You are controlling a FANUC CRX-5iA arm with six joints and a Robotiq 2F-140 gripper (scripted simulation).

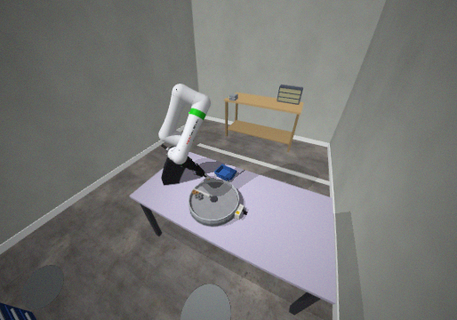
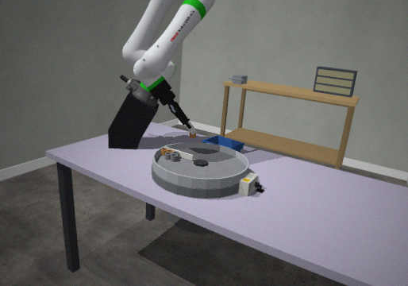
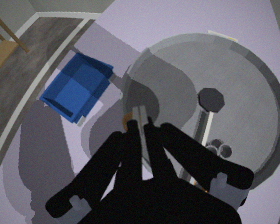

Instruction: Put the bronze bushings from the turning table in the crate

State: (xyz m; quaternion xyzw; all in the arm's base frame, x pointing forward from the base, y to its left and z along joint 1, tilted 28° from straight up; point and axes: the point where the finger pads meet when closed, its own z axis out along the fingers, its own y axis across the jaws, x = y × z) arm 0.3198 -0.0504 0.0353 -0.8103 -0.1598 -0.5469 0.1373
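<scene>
The blue crate is 90 mm ahead of my hand, 240 mm to the left of it and 140 mm below it. From my hand the other things lie so: round grey turning table: 130 mm ahead, 130 mm to the right, 110 mm below.
</scene>
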